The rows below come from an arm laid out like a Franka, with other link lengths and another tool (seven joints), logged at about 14 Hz.
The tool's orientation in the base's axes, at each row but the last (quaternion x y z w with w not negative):
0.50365, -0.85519, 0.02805, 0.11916
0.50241, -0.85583, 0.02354, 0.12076
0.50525, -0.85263, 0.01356, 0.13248
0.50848, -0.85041, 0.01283, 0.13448
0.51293, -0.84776, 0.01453, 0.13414
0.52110, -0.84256, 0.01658, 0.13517
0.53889, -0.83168, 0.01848, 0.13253
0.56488, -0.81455, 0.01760, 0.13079
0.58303, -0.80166, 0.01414, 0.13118
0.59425, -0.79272, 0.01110, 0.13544
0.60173, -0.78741, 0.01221, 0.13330
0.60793, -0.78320, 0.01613, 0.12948
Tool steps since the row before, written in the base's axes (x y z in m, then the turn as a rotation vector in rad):
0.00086, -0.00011, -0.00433, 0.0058, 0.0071, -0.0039
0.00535, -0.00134, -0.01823, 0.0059, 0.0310, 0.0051
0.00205, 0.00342, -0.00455, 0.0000, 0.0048, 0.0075
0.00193, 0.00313, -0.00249, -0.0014, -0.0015, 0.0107
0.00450, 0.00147, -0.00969, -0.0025, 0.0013, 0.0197
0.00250, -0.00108, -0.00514, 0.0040, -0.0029, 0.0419
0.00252, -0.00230, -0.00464, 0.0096, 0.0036, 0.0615
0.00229, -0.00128, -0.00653, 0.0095, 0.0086, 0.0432
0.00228, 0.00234, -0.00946, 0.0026, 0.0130, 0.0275
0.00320, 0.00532, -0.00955, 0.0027, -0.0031, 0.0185
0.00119, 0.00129, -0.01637, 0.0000, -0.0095, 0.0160
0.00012, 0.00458, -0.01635, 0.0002, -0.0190, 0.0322
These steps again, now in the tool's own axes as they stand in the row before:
-0.00131, -0.00111, 0.00407, -0.0097, -0.0018, 0.0016
-0.00555, -0.00677, 0.01692, -0.0281, 0.0106, -0.0110
-0.00496, -0.00060, 0.00342, -0.0023, 0.0032, -0.0080
-0.00416, -0.00045, 0.00149, 0.0045, 0.0017, -0.0098
-0.00559, -0.00433, 0.00814, 0.0047, 0.0050, -0.0187
-0.00137, -0.00328, 0.00461, 0.0111, -0.0001, -0.0407
-0.00003, -0.00375, 0.00437, 0.0079, -0.0003, -0.0618
-0.00110, -0.00336, 0.00609, -0.0009, -0.0005, -0.0450
-0.00498, -0.00262, 0.00828, -0.0066, 0.0053, -0.0293
-0.00800, -0.00283, 0.00760, 0.0064, -0.0008, -0.0178
-0.00518, -0.00309, 0.01532, 0.0126, -0.0004, -0.0137
-0.00801, -0.00108, 0.01493, 0.0251, -0.0009, -0.0277

